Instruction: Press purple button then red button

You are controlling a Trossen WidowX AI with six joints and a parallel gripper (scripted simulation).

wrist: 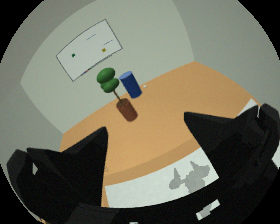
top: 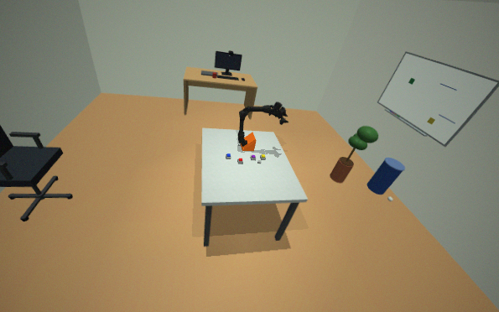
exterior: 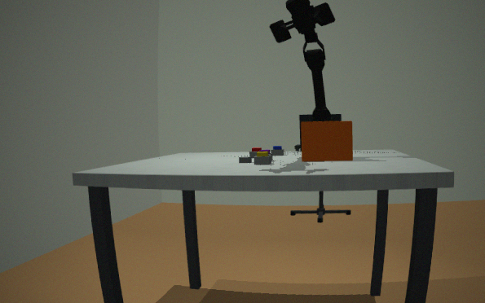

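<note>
Right now the purple button is 190 mm ahead of my gripper tip, 320 mm to the right of it and 360 mm below it. From my gripper tip the other things lie so: yellow button 170 mm ahead, 210 mm to the right, 360 mm below; red button 250 mm ahead, 460 mm to the right, 360 mm below; small grey block 240 mm ahead, 260 mm to the right, 380 mm below.
</note>
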